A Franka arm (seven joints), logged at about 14 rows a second.
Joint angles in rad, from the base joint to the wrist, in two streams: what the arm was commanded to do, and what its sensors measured. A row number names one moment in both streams.
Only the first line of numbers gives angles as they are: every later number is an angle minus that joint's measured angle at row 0.
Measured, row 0:
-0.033 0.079 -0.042 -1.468 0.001 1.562 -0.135
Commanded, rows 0 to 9:
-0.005 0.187 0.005 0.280 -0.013 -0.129 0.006
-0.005 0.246 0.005 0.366 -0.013 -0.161 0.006
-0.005 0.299 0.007 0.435 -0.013 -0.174 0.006
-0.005 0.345 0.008 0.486 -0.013 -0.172 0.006
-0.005 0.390 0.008 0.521 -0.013 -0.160 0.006
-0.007 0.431 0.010 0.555 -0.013 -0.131 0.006
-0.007 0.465 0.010 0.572 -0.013 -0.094 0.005
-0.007 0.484 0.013 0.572 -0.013 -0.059 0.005
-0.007 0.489 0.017 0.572 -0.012 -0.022 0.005
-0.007 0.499 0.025 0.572 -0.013 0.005 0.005
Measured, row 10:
-0.002 0.460 0.005 0.504 0.000 -0.015 0.000
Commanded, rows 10 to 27:
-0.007 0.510 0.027 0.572 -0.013 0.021 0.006
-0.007 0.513 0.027 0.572 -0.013 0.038 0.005
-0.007 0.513 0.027 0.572 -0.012 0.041 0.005
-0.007 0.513 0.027 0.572 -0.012 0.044 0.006
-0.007 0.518 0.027 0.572 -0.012 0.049 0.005
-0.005 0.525 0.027 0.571 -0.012 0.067 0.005
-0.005 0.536 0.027 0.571 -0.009 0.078 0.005
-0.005 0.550 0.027 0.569 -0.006 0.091 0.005
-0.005 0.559 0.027 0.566 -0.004 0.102 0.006
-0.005 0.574 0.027 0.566 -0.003 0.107 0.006
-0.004 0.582 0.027 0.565 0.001 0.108 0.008
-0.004 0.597 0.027 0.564 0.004 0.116 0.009
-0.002 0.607 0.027 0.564 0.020 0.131 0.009
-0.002 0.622 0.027 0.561 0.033 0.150 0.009
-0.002 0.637 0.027 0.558 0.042 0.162 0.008
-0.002 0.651 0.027 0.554 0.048 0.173 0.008
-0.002 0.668 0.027 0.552 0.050 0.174 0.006
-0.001 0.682 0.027 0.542 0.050 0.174 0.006
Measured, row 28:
-0.001 0.649 0.024 0.536 0.028 0.164 0.000
